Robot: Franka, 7 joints.
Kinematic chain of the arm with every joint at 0, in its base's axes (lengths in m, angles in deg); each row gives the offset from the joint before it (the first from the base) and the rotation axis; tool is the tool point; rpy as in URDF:
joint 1: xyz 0 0 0.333 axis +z
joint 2: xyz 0 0 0 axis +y
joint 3: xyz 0 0 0.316 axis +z
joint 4: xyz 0.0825 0 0 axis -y
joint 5: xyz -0.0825 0 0.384 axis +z
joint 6: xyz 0 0 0 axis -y
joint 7: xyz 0.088 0 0 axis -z
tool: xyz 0 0 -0.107 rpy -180 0 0
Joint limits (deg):
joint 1: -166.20..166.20
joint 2: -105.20..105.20
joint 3: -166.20..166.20
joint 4: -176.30..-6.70
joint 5: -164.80..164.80
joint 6: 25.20..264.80
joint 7: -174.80..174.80
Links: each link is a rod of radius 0.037 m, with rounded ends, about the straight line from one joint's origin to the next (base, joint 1, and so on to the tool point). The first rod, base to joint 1, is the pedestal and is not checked.
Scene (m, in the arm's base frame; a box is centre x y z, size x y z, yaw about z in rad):
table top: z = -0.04
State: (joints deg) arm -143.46 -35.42 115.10 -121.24 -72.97 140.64 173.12
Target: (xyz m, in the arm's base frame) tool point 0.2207 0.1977 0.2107
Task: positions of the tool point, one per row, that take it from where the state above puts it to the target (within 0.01 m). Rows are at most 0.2 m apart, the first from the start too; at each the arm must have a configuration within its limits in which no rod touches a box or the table.
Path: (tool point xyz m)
1: 0.4971 -0.1256 0.2348
2: 0.4384 0.0117 0.2076
3: 0.3427 0.1270 0.2027
4: 0.2207 0.1977 0.2107

